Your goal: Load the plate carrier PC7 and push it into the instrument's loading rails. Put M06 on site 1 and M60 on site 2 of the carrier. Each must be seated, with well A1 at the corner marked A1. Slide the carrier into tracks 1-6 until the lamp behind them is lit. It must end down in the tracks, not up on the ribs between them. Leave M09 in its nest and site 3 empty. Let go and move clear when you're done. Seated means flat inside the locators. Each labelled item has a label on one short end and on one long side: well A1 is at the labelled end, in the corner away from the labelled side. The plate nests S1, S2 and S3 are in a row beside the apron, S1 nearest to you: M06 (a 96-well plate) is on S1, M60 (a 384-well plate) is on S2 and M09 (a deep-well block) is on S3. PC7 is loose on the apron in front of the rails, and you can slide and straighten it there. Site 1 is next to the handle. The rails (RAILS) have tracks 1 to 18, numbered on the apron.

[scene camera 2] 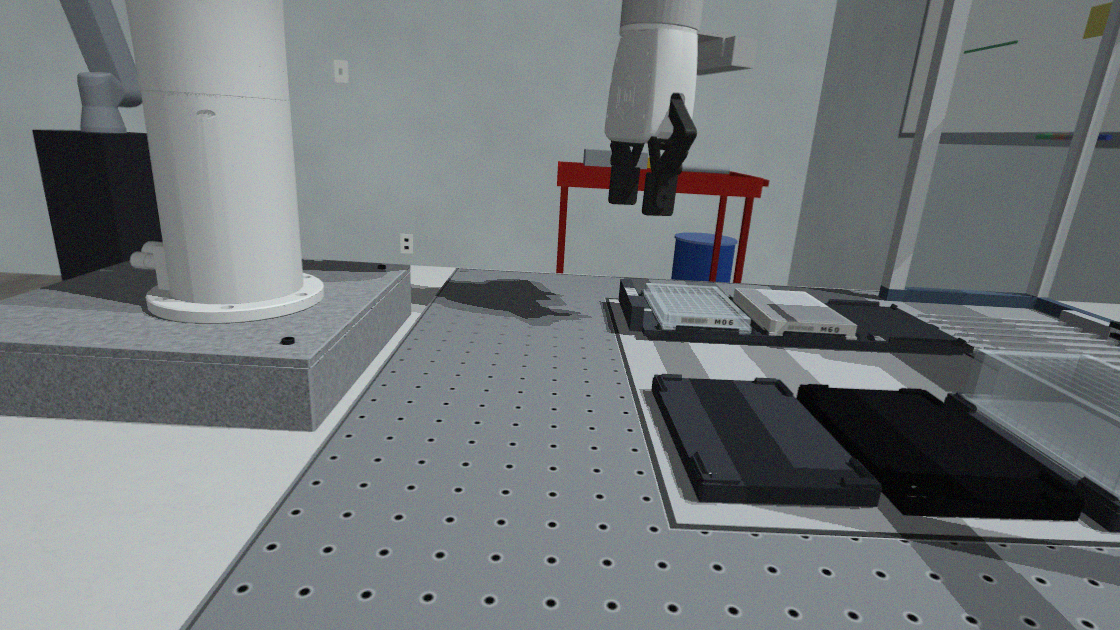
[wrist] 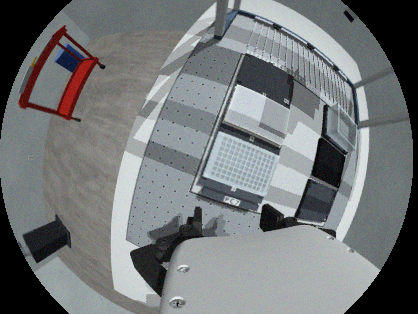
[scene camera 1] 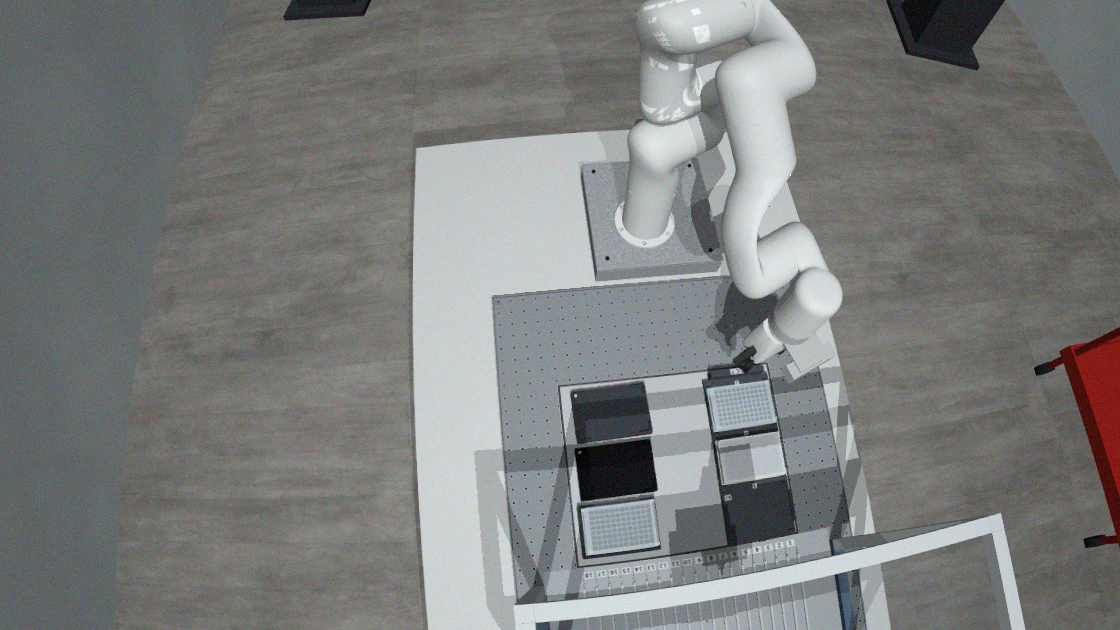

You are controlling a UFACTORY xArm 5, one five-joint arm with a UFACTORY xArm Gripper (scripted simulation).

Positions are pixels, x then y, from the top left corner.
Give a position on a plate nest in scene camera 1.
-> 609, 413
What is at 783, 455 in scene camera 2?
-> A plate nest.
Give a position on a plate nest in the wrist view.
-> At 316, 202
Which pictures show my gripper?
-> Scene camera 2, the wrist view and scene camera 1: all of them.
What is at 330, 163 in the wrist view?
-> A plate nest.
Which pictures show the M06 plate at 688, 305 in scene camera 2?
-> Scene camera 2, the wrist view and scene camera 1: all of them.
